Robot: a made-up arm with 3 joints. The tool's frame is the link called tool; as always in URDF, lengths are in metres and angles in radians. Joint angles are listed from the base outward. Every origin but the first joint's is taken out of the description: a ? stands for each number. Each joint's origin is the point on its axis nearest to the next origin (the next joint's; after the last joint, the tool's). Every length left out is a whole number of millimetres.
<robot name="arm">
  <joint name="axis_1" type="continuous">
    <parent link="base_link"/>
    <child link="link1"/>
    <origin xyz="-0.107 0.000 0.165" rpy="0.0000 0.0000 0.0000"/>
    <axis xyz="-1 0 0"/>
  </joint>
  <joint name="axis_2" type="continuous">
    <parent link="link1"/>
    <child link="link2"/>
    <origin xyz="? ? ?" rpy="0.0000 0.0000 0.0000"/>
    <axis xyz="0 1 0"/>
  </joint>
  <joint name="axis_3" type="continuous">
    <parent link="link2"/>
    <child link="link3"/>
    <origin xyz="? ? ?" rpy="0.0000 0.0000 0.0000"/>
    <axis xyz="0 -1 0"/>
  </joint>
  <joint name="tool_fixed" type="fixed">
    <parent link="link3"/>
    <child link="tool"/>
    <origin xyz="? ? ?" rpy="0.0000 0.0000 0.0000"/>
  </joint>
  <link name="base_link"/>
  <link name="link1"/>
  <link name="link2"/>
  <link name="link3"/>
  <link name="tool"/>
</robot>
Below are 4 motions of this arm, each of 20 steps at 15 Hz.
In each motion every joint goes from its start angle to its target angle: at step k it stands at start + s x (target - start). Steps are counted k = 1, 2, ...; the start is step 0. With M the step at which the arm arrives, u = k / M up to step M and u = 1 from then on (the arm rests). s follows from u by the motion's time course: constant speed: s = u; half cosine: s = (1 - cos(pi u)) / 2; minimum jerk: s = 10 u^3 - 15 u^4 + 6 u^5.
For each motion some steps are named. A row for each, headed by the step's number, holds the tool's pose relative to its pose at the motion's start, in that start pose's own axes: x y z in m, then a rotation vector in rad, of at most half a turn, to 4 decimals.
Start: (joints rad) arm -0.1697 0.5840 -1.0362
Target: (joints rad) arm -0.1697 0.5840 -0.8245
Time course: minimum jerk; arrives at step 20
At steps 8, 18, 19, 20:
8: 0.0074 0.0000 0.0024 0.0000 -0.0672 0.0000
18: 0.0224 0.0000 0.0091 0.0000 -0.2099 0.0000
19: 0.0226 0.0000 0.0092 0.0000 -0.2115 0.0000
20: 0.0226 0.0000 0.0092 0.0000 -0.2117 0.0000

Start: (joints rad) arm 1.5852 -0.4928 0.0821
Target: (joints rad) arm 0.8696 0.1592 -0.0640
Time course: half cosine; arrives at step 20
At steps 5, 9, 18, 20:
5: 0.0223 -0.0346 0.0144 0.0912 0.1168 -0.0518
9: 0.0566 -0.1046 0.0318 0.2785 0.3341 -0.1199
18: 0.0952 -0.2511 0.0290 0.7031 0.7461 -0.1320
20: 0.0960 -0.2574 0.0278 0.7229 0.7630 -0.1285

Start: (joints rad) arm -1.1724 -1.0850 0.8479
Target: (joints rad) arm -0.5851 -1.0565 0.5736
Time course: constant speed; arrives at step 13
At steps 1, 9, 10, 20:
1: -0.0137 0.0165 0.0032 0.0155 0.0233 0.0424
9: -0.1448 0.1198 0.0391 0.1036 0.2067 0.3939
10: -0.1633 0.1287 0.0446 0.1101 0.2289 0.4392
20: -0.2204 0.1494 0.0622 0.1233 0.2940 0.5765

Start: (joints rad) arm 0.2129 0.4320 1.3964
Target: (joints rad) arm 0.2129 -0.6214 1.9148
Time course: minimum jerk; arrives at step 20
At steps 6, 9, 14, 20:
6: 0.0191 0.0000 0.0503 0.0000 -0.2563 0.0000
9: 0.0281 0.0000 0.1333 0.0000 -0.6395 0.0000
14: -0.0202 0.0000 0.2799 0.0000 -1.3155 0.0000
20: -0.0596 0.0000 0.3275 0.0000 -1.5718 0.0000

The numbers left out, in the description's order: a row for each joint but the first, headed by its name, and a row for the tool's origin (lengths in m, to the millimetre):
axis_2: 0.000 0.261 0.186
axis_3: 0.013 0.000 0.229
tool: 0.032 0.000 -0.111

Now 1 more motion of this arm.
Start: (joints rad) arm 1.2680 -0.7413 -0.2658
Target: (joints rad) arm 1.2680 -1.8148 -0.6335
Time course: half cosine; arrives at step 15
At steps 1, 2, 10, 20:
1: -0.0018 0.0000 -0.0003 0.0000 -0.0077 0.0000
2: -0.0070 0.0000 -0.0014 0.0000 -0.0305 0.0000
10: -0.0955 0.0000 -0.0718 0.0000 -0.5294 0.0000
20: -0.1079 0.0000 -0.1119 0.0000 -0.7058 0.0000

